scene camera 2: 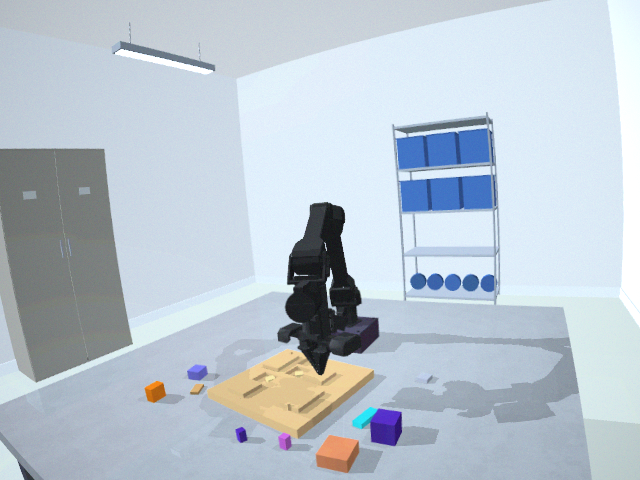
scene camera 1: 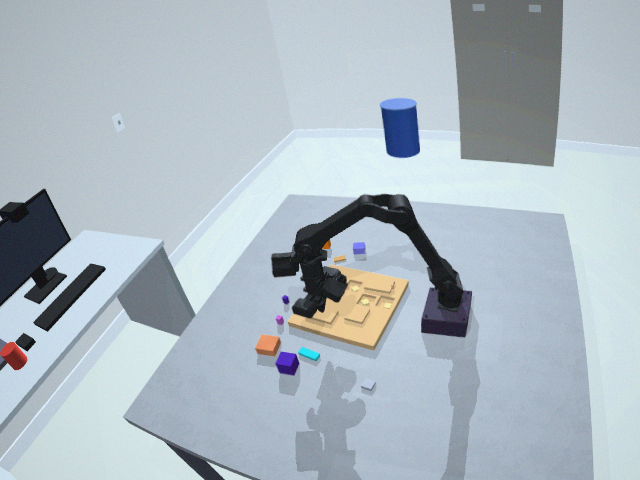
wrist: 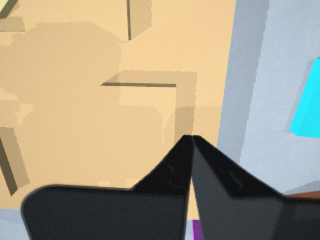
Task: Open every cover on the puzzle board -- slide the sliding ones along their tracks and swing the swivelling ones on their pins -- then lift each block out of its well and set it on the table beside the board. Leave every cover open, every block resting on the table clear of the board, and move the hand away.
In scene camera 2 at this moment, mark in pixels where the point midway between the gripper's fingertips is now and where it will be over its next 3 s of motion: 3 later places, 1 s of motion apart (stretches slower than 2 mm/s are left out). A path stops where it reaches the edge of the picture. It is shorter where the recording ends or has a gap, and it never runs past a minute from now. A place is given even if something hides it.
My gripper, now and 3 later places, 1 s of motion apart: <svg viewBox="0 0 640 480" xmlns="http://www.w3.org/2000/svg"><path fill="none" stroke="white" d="M320 374L321 384L322 395L315 394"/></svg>
